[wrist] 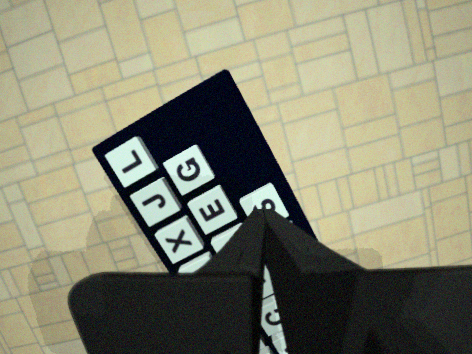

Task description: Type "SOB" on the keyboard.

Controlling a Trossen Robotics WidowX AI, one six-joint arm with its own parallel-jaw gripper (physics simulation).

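Places are measured from the arm's base along level axes (x down, y left, z ahead), in centimetres.
Where they show: gripper, between the fingertips: (262,218).
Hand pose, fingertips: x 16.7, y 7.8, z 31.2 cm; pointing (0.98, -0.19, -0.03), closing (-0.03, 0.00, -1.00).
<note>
After its pixels a point has its place.
The black keyboard (200,115) {x 17.3, y 3.2, z 33.9 cm} lies tilted in the wrist view, with white letter keys. My gripper (262,218) {x 16.7, y 7.8, z 31.2 cm} is shut and empty, tips pointing at the keyboard. The tips overlap the lower part of the S key (260,195) {x 16.8, y 6.8, z 31.3 cm}, whose letter is partly hidden; I cannot tell whether they touch it. A key (226,239) {x 16.8, y 8.8, z 32.9 cm} left of the fingers and another (196,264) {x 16.8, y 10.0, z 34.3 cm} below the X key are partly covered, and their letters are hidden. No O or B can be read in this view.
The L key (131,162) {x 16.8, y 5.1, z 36.9 cm}, J key (155,201) {x 16.8, y 6.9, z 36.0 cm} and X key (178,240) {x 16.8, y 8.8, z 35.1 cm} form the left row. The G key (189,170) {x 16.8, y 5.6, z 34.4 cm} and E key (212,209) {x 16.8, y 7.3, z 33.5 cm} are beside them. A C key (272,314) {x 16.8, y 12.8, z 30.8 cm} shows between the fingers. Tan tiled surface (350,150) {x 18.5, y 5.0, z 26.5 cm} surrounds the keyboard.
</note>
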